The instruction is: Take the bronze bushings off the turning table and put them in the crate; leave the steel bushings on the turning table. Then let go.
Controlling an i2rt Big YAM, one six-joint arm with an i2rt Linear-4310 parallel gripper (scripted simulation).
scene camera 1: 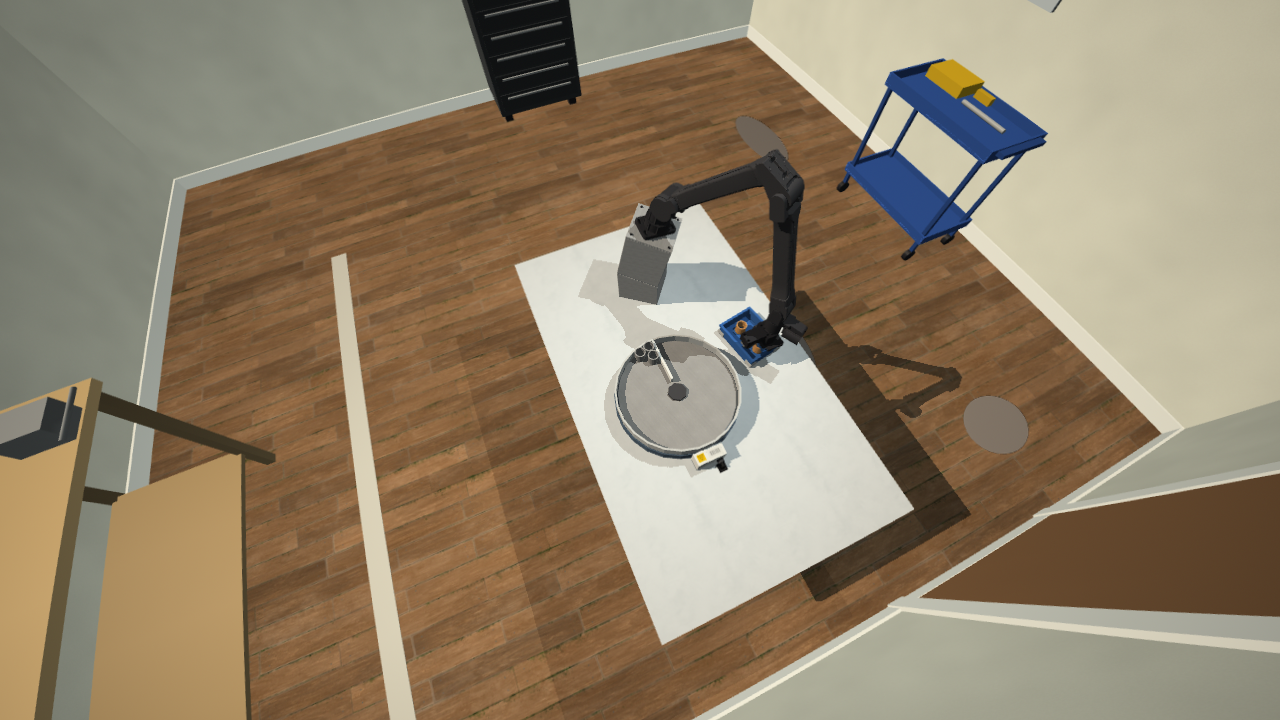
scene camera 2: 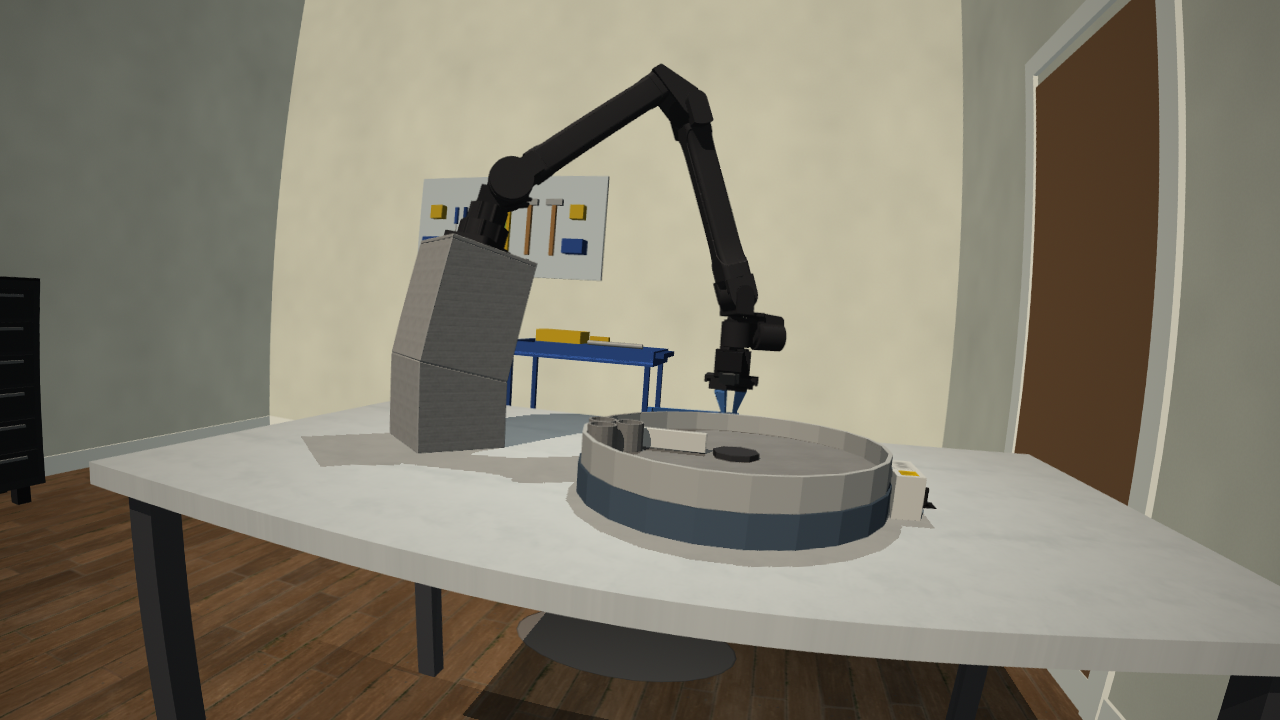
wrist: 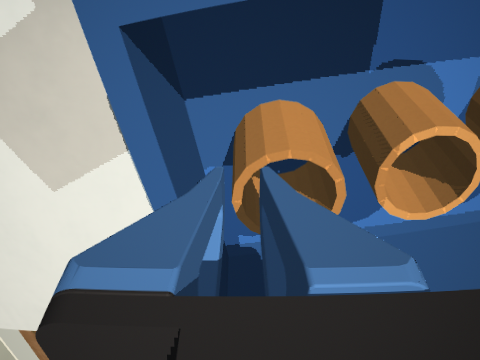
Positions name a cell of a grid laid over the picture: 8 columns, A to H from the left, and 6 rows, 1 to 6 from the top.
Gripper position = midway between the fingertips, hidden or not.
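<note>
Through scene camera 2 I see my gripper (scene camera 2: E4) and a round grey turning table (scene camera 2: E4). The wrist view gives me the gripper (wrist: E4) again, together with a bronze bushing (wrist: H4), a bronze bushing (wrist: E3) and a blue crate (wrist: C2). That crate (scene camera 1: E3) is visible to me from the scene as well.
</note>
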